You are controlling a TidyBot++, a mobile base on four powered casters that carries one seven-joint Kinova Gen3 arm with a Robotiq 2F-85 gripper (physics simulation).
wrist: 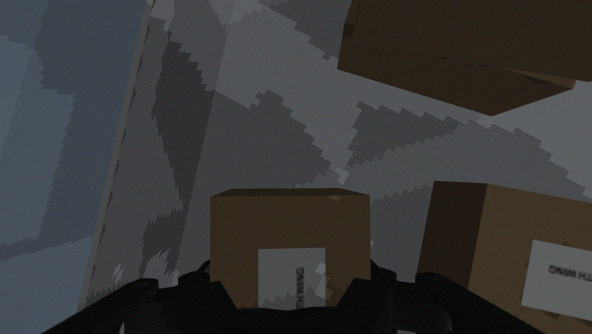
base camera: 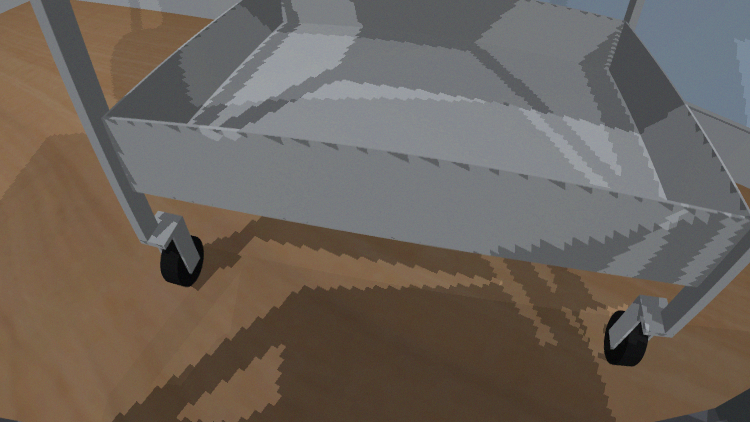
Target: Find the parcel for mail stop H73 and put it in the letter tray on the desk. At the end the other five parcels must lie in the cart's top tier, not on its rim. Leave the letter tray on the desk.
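Places are measured from the arm's base along level axes (x ahead, y left, z up), in centimetres.
Pixels of known places: gripper, fingertip midpoint: (wrist: 288,265).
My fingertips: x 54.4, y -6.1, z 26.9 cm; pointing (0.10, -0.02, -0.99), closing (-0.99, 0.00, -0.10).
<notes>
For each thing: its top centre in the pictures, then the offset to it from my fingertips. "pt": a spot on its surface instead. Level surfaces: height alone.
- brown parcel at its top centre: (wrist: 279,323) dz +6.0, dx -0.3, dy +0.1 cm
- cart's top tier at its surface level: dz -0.3 cm
- second parcel at a spot on its surface: (wrist: 505,220) pt dz +4.7, dx -8.9, dy -3.3 cm
- third parcel at a spot on its surface: (wrist: 465,40) pt dz +6.1, dx -6.9, dy -9.7 cm
- top tier's rim at a spot on its surface: (wrist: 117,145) pt dz +6.5, dx +5.4, dy -6.3 cm
- cart's lower tier at a spot on its surface: (base camera: 314,188) pt dz -50.2, dx -24.8, dy +8.5 cm
- wooden floor at its surface level: dz -66.6 cm
My gripper (wrist: 288,265) is shut on a brown parcel (wrist: 290,220) at the bottom middle of the wrist view. Its white label shows part of "NORTH WING"; its stop code is hidden. The held parcel is over the grey floor of the cart's top tier (wrist: 260,145), right of the side wall; its height above the floor is unclear. A second parcel (wrist: 505,220) lies at the lower right, with its label cut off by the view's edge and its stop code unseen. A third parcel (wrist: 465,40), dark, is at the upper right, with no label visible. The letter tray does not show.
The top tier's rim (wrist: 117,145) runs down the left of the wrist view, with a pale blue surface (wrist: 40,150) beyond it. In the base camera view the cart's lower tier (base camera: 314,188) stands on posts (base camera: 86,99) with black casters (base camera: 180,260) on the wooden floor (base camera: 62,293).
</notes>
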